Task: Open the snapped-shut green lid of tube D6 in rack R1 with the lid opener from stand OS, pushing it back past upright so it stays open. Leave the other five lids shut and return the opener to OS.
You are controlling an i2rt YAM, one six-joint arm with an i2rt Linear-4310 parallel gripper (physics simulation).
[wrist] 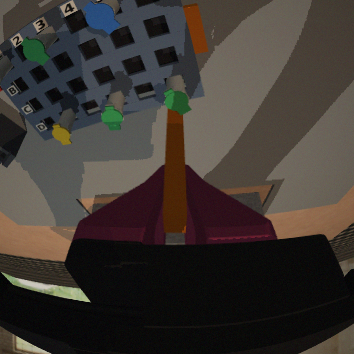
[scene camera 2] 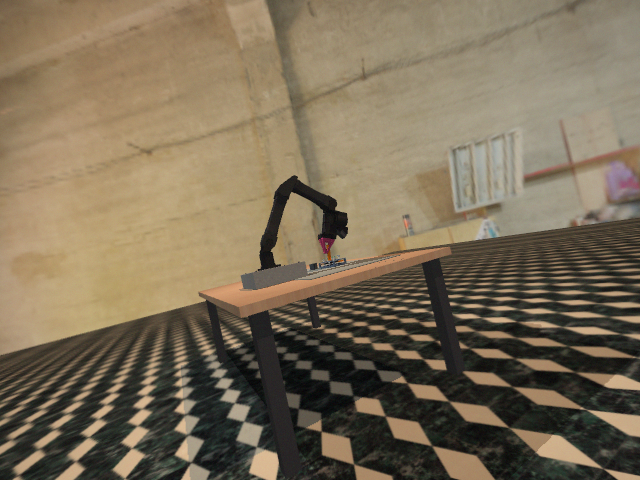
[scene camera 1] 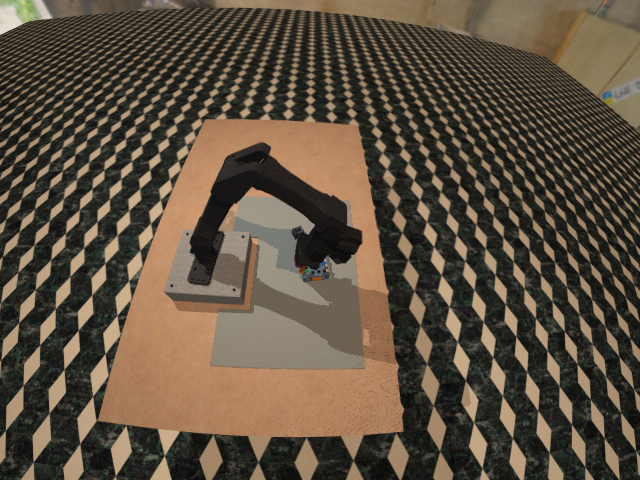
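Where they show: gripper, fingertip midpoint: [wrist: 174, 173] [scene camera 2: 325, 253] [scene camera 1: 297, 265]; arm's base at its link origin: [scene camera 2: 268, 268] [scene camera 1: 206, 256].
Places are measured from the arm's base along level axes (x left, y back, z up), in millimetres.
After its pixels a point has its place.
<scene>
In the wrist view the blue-grey rack R1 [wrist: 140, 46] @[z -34, x 13, y -355 mm] lies ahead with numbered columns and lettered rows. Tube D6 stands at its near right corner with a green lid [wrist: 177, 101] @[z -15, x -6, y -329 mm] sitting on top. My gripper [wrist: 174, 173] @[z 10, x -3, y -297 mm] [scene camera 1: 310, 266] @[z 10, x -3, y -297 mm] [scene camera 2: 327, 245] @[z 10, x -3, y -297 mm] has magenta fingers and is shut on the orange lid opener [wrist: 174, 154] @[z 17, x -3, y -323 mm] [scene camera 2: 329, 256] @[z -8, x -9, y -312 mm]. The opener's tip touches the near edge of the D6 lid. Other lids in row D are green [wrist: 112, 117] @[z -15, x 31, y -320 mm] and yellow [wrist: 61, 134] @[z -15, x 69, y -310 mm]. A green lid [wrist: 35, 50] @[z -15, x 64, y -371 mm] and a blue lid [wrist: 100, 15] @[z -15, x 27, y -381 mm] stand farther back. The rack [scene camera 1: 318, 273] @[z -33, x -3, y -366 mm] [scene camera 2: 328, 263] @[z -43, x 28, y -314 mm] is small in the scene views.
The rack rests on a grey mat [scene camera 1: 285, 333] @[z -64, x -201, y -280 mm] on the wooden table [scene camera 1: 175, 381] @[z -67, x -381, y 20 mm]. The arm's grey base block [scene camera 1: 232, 281] @[z 0, x -76, y -104 mm] stands to the left. A dark block [wrist: 10, 137] @[z -46, x 148, y -286 mm] sits left of the rack. An orange strip [wrist: 195, 28] @[z -40, x -17, y -363 mm] lies at the rack's right edge.
</scene>
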